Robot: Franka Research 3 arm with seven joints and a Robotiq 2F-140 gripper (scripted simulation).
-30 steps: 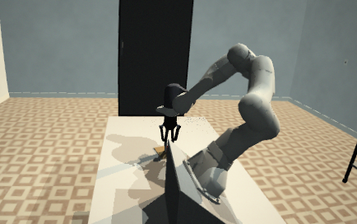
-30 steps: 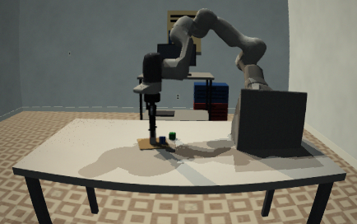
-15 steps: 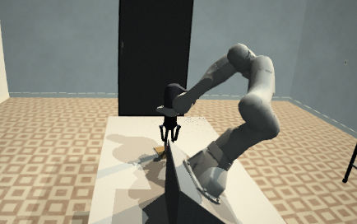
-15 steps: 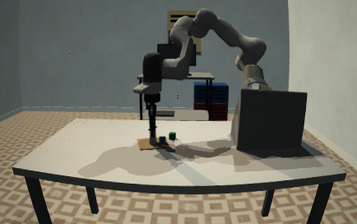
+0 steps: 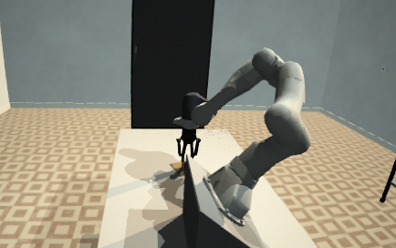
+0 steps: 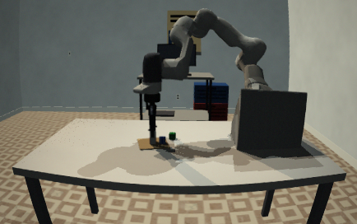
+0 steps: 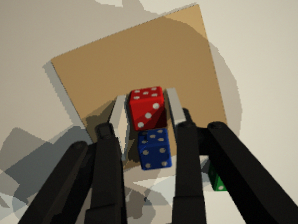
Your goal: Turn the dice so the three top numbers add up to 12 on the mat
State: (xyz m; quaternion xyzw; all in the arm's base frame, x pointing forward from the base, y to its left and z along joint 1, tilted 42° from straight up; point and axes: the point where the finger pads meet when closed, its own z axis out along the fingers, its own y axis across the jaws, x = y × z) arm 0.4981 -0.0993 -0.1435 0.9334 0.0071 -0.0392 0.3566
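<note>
My gripper is now 20 mm above the red die. From my hand the other things lie so: blue die (40 mm behind, 20 mm below); then green die (90 mm behind, 80 mm to the right, 20 mm below); then tan mat (40 mm below).
</note>
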